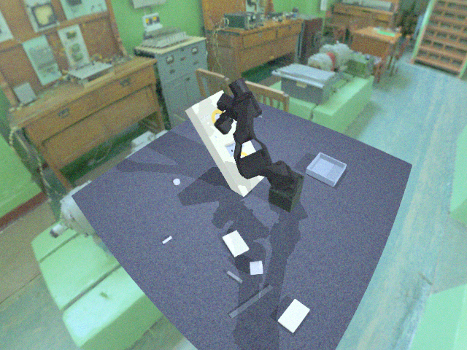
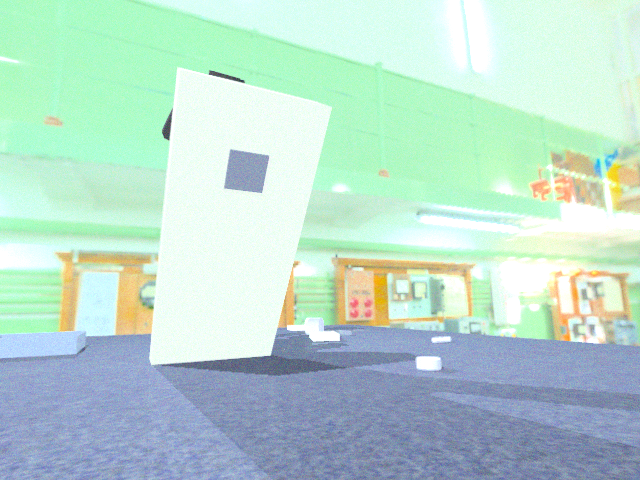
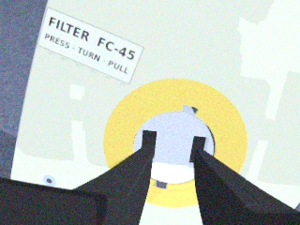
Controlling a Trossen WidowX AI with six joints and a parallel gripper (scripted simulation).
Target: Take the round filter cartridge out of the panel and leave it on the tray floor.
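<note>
The round pale filter cartridge is 2 cm ahead of my gripper tip and 1 cm below it. The rest, counted from my gripper tip: small white peg (46 cm to the left, 28 cm below, 5 cm behind); tray (43 cm behind, 27 cm below, 24 cm to the right).
</note>
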